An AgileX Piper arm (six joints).
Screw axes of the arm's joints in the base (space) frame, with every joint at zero. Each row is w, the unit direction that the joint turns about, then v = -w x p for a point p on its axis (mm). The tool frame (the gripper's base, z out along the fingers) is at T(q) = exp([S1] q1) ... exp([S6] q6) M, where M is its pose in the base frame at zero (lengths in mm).
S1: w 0 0 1 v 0 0 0
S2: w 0 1 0 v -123 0 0
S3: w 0 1 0 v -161.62 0 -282.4
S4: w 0.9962 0 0.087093 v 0 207.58 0
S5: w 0 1 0 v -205.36 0 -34.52
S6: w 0.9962 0 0.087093 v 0 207.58 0
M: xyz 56.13 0 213.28 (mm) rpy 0 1.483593 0 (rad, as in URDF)
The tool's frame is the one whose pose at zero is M.
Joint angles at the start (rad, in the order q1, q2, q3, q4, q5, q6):
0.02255 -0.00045 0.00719 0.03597 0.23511 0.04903
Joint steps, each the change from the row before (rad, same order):
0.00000 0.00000 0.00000 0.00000 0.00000 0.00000
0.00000 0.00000 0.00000 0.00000 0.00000 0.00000
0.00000 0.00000 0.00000 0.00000 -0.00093 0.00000
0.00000 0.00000 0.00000 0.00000 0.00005 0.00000
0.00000 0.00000 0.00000 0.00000 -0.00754 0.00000
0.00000 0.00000 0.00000 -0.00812 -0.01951 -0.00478
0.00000 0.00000 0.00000 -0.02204 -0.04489 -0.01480
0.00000 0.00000 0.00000 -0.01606 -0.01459 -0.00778
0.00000 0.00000 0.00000 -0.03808 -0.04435 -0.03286
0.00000 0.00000 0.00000 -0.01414 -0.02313 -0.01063
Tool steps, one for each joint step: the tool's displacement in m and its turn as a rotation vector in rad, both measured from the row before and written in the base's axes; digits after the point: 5 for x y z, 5 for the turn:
0.00000 0.00000 0.00000 0.00000 0.00000 0.00000
0.00000 0.00000 0.00000 0.00000 0.00000 0.00000
0.00001 0.00000 0.00008 0.00002 -0.00093 -0.00003
0.00000 0.00000 0.00000 0.00000 0.00005 0.00000
0.00010 -0.00002 0.00068 0.00019 -0.00753 -0.00027
0.00025 -0.00021 0.00175 -0.01234 -0.01982 -0.00062
0.00044 -0.00043 0.00406 -0.03560 -0.04575 -0.00098
0.00010 -0.00022 0.00132 -0.02343 -0.01512 -0.00068
0.00019 -0.00031 0.00404 -0.06987 -0.04580 -0.00029
0.00002 0.00000 0.00211 -0.02430 -0.02359 0.00026

